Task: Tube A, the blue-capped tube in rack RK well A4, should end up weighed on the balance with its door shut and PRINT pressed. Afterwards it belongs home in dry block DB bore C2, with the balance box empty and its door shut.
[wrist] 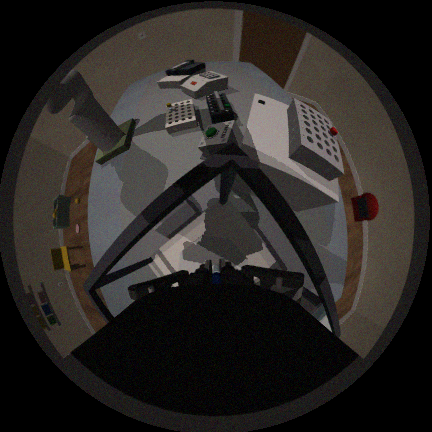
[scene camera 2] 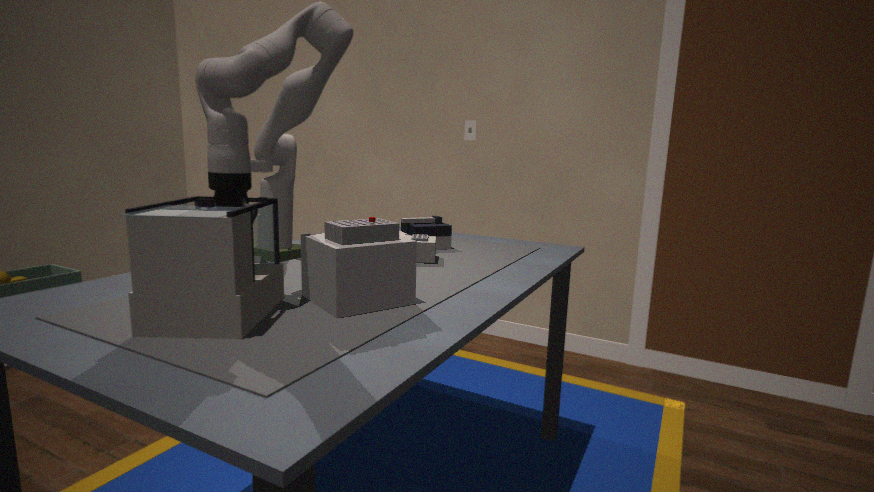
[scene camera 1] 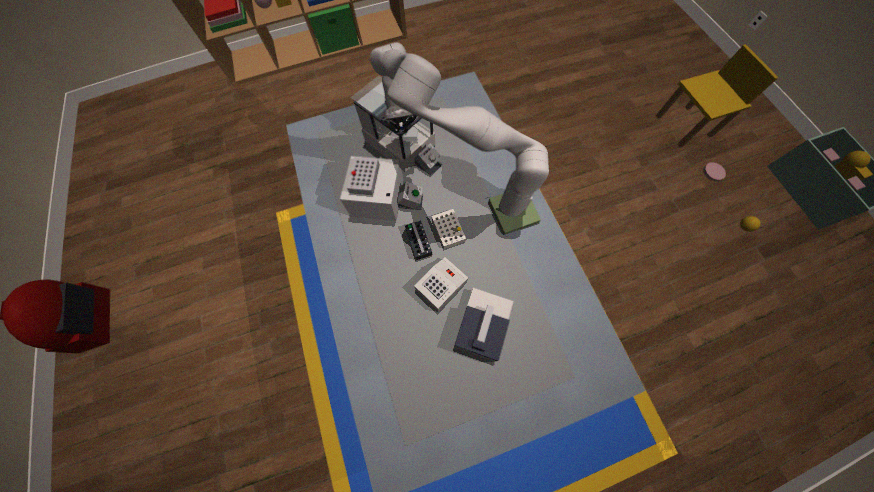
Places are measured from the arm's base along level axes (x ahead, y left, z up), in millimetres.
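Pixels of known places: gripper, fingertip midpoint: (wrist: 215,265); arm's base, origin of the base link: (wrist: 112,140) (scene camera 1: 511,205).
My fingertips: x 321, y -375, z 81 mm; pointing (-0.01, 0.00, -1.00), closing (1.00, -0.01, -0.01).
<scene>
For each thing: its middle in the pictures, then the offset to it from my fingertips. "spot": a spot on its surface instead.
- blue-capped tube, body centre: (wrist: 216,271) dy -7, dx +0, dz +3 mm
- balance box, body centre: (wrist: 209,275) (scene camera 2: 224,254) (scene camera 1: 404,130) dy -13, dx -10, dz +0 mm
- light rack, body centre: (wrist: 180,114) (scene camera 1: 448,228) dy +395, dx -66, dz -92 mm
- large white box, body centre: (wrist: 267,140) (scene camera 2: 348,257) (scene camera 1: 384,187) dy +200, dx +120, dz -22 mm
- holed block, surface spot: (scene camera 2: 360,231) spot: dy +136, dx +208, dz +52 mm
- black rack, body centre: (wrist: 218,104) (scene camera 1: 418,239) dy +409, dx +52, dz -83 mm
- keypad device, body centre: (scene camera 2: 410,247) (scene camera 1: 441,282) (wrist: 203,82) dy +589, dx +17, dz -72 mm
- dark-lidded device, body centre: (scene camera 1: 484,322) (scene camera 2: 416,231) (wrist: 180,71) dy +759, dx -78, dz -56 mm
My gripper (scene camera 1: 401,124) (wrist: 215,265) is shut on the blue-capped tube (wrist: 216,278), whose blue cap shows between the fingers in the wrist view. The gripper points down through the top opening of the balance box (scene camera 1: 391,148) (scene camera 2: 183,275) (wrist: 145,217), inside its dark-edged frame. In scene camera 2 the fingers are hidden behind the balance wall. The tube's lower end and its height above the pan are hidden. The balance door's state is not clear. A light rack (scene camera 1: 448,227) (wrist: 181,115) holds something yellow. Rack, block and PRINT labels are not legible.
A large white box (scene camera 1: 370,204) (scene camera 2: 366,275) bears a holed block (scene camera 1: 363,174) (scene camera 2: 360,231) with a red cap. Small consoles (scene camera 1: 429,158) (scene camera 1: 411,195) stand near the balance. A black rack (scene camera 1: 418,239), a keypad device (scene camera 1: 440,284) and a dark-lidded device (scene camera 1: 483,330) stand farther off.
</scene>
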